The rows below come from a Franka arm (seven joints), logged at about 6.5 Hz.
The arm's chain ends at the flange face. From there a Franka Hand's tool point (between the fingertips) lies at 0.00 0.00 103.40 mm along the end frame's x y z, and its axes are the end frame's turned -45 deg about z.
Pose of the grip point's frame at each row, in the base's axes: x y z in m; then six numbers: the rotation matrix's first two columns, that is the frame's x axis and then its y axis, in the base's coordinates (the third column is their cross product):
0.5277, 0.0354, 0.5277, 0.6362, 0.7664, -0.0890, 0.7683, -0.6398, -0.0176
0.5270, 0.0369, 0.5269, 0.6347, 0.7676, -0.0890, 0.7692, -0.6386, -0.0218
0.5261, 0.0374, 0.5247, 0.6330, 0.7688, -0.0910, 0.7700, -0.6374, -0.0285
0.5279, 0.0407, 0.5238, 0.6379, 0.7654, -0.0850, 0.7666, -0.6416, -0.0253
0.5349, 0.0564, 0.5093, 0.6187, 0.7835, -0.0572, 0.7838, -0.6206, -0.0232
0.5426, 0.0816, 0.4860, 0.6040, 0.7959, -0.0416, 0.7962, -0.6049, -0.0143
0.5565, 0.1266, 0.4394, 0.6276, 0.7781, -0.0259, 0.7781, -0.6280, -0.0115
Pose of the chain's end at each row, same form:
0.5350, 0.0413, 0.6307, 0.9931, 0.0895, -0.0754, 0.0934, -0.9943, 0.0505
0.5346, 0.0425, 0.6299, 0.9927, 0.0912, -0.0783, 0.0951, -0.9943, 0.0475
0.5344, 0.0428, 0.6276, 0.9921, 0.0929, -0.0845, 0.0969, -0.9943, 0.0442
0.5355, 0.0458, 0.6268, 0.9931, 0.0875, -0.0780, 0.0910, -0.9949, 0.0422
0.5405, 0.0596, 0.6125, 0.9917, 0.1152, -0.0569, 0.1167, -0.9928, 0.0240
0.5464, 0.0841, 0.5893, 0.9901, 0.1351, -0.0395, 0.1359, -0.9905, 0.0193
0.5591, 0.1279, 0.5428, 0.9940, 0.1061, -0.0264, 0.1064, -0.9943, 0.0102

